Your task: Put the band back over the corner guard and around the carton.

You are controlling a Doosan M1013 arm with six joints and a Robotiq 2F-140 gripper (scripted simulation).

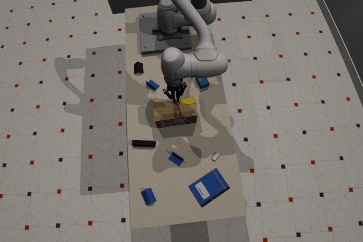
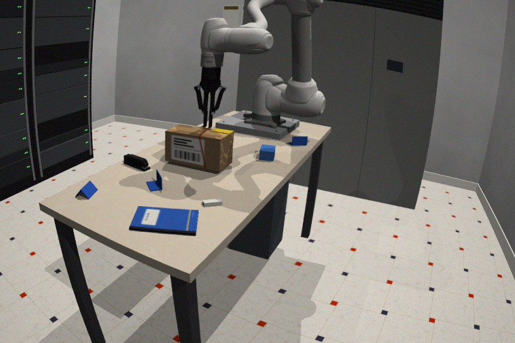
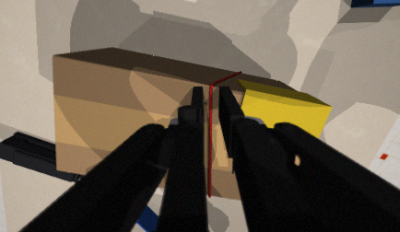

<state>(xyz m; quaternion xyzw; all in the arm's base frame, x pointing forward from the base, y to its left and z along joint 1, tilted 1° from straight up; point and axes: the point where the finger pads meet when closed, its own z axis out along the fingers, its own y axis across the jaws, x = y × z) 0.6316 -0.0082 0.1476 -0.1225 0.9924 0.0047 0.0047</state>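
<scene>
Now: hand 7 cm to the right of the yellow corner guard, 5 cm above it and 1 cm past it. Round my hand: black bar 22 cm to the right, 20 cm ahead, 16 cm below; blue block 19 cm to the left, 19 cm behind, 16 cm below; brown carton 10 cm below, 5 cm ahead, 1 cm to the right.
</scene>
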